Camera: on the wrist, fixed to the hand. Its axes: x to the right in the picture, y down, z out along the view.
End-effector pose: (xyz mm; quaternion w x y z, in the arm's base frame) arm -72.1 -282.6 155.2 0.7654 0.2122 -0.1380 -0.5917
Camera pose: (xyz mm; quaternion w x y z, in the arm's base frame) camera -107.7 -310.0 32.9 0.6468 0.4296 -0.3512 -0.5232
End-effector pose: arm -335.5 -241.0 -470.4 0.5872 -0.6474 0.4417 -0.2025
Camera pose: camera -358.9 -316.3 -366.7 0.7819 -0.4276 0.3278 -0.3136
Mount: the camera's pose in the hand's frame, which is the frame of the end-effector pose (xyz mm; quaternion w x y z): 22.0 -95.6 -85.7 0.9442 0.3272 -0.0364 -0.0025
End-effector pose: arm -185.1 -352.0 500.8 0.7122 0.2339 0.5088 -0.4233
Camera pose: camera -307.9 -345.4 457.9 0.6134 0.4372 0.3166 -0.5765
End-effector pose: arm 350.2 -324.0 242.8 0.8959 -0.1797 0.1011 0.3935
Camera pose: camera 432.4 -403.5 180.5 0.9094 0.1375 0.1912 0.3428
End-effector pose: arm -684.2 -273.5 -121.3 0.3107 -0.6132 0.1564 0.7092
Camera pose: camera -558.7 -247.2 -144.4 0.5015 -0.4519 0.3669 0.6400
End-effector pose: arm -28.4 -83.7 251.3 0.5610 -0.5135 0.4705 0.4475
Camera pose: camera 63.4 -175.6 241.8 0.7160 -0.2862 0.5690 0.2859
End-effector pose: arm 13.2 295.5 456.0 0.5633 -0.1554 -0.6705 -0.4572
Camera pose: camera -10.4 170.2 429.4 0.5572 0.0226 -0.8036 -0.2081
